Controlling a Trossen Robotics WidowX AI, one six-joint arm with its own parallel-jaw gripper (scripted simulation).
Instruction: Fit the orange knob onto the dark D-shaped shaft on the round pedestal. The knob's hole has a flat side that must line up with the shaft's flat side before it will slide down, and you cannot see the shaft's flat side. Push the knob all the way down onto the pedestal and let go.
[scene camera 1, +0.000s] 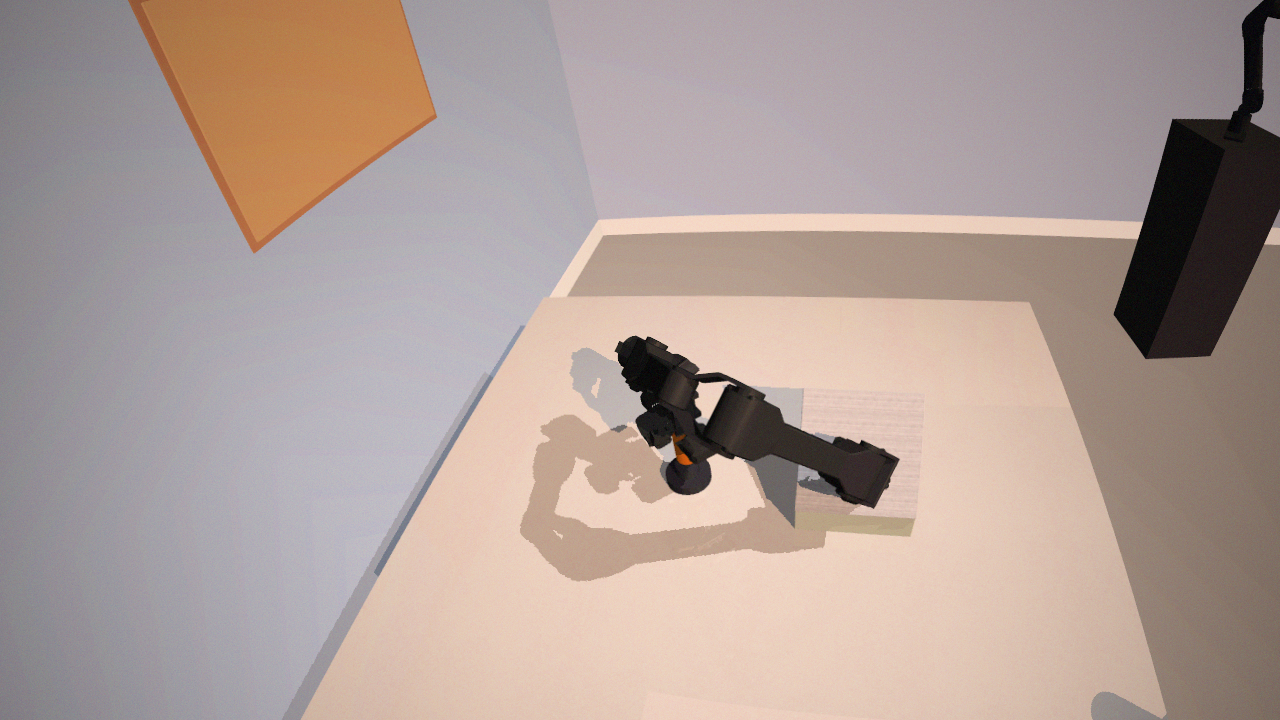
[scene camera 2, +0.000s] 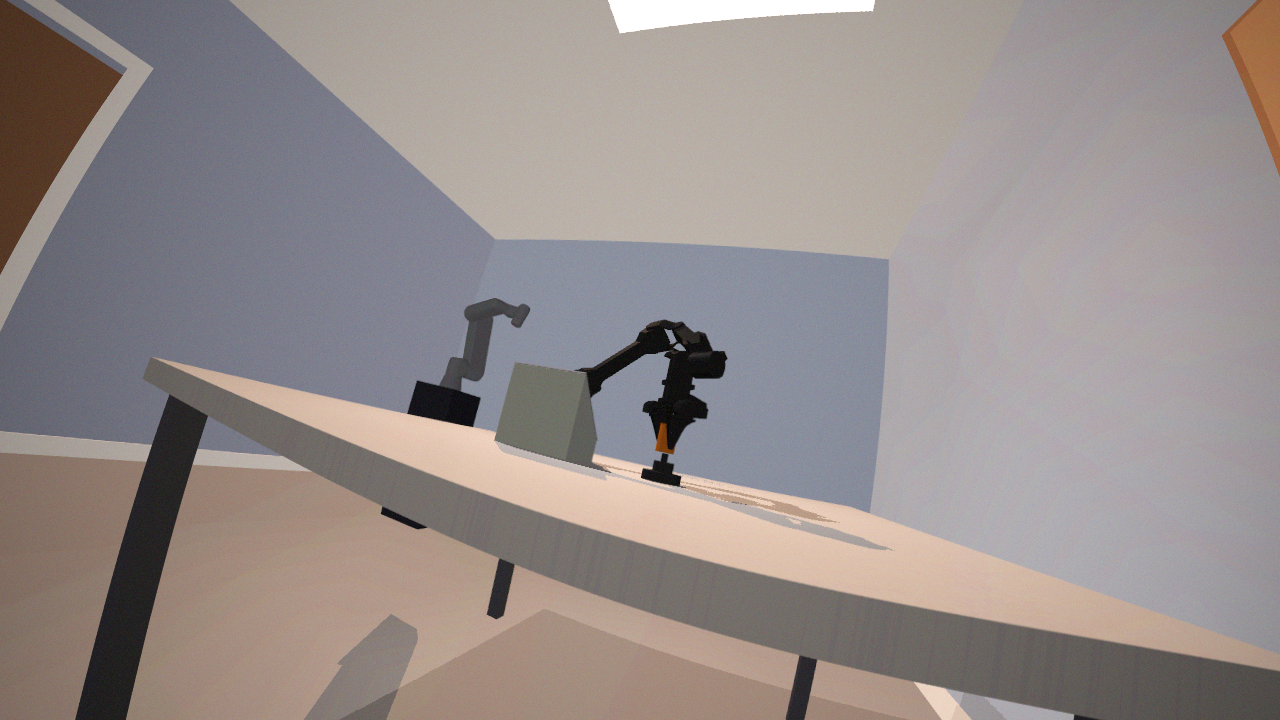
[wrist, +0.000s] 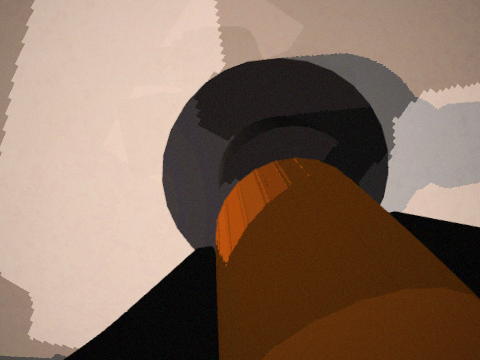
Labels:
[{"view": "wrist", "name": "gripper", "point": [300, 248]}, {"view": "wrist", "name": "orange knob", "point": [304, 256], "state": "held by the gripper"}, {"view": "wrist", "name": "round pedestal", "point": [267, 110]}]

